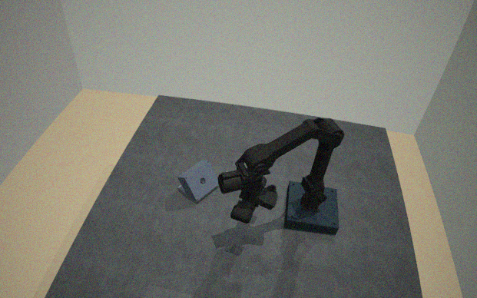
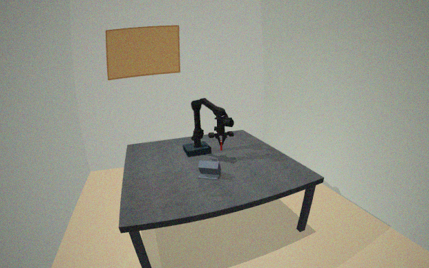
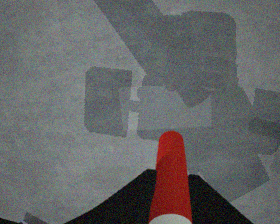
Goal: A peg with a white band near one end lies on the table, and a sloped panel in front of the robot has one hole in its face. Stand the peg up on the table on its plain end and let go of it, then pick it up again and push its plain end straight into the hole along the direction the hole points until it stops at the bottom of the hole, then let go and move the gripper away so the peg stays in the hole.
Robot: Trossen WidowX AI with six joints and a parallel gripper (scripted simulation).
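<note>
Now: the sloped panel 21 cm ahead of my gripper tip, 17 cm to the right of it and 7 cm below it. The rest, counted from my gripper tip: red peg: 2 cm above.
</note>
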